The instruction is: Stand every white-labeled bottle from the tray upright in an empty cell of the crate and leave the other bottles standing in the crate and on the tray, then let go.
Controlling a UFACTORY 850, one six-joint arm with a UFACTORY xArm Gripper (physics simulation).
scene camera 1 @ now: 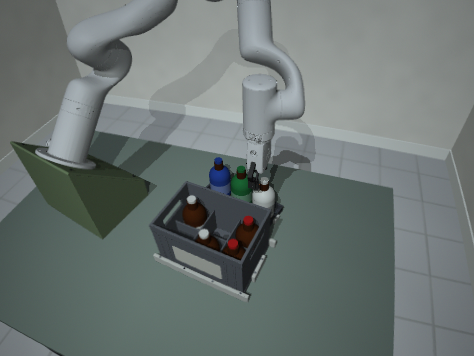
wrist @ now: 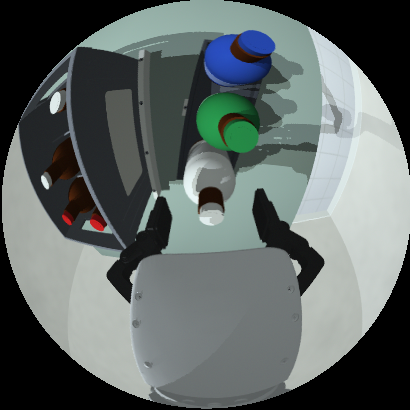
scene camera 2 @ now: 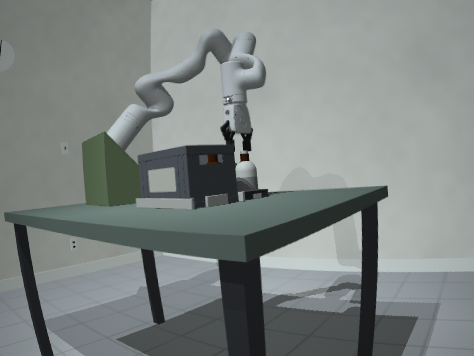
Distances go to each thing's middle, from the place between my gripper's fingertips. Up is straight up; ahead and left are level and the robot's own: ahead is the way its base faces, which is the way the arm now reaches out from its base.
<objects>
Right now the white-labeled bottle (wrist: 208, 180) is 8 cm below my hand and 2 cm ahead of it. The rest, counted from my hand: blue bottle (wrist: 232, 59) 14 cm behind, 8 cm below, 6 cm to the left.
</objects>
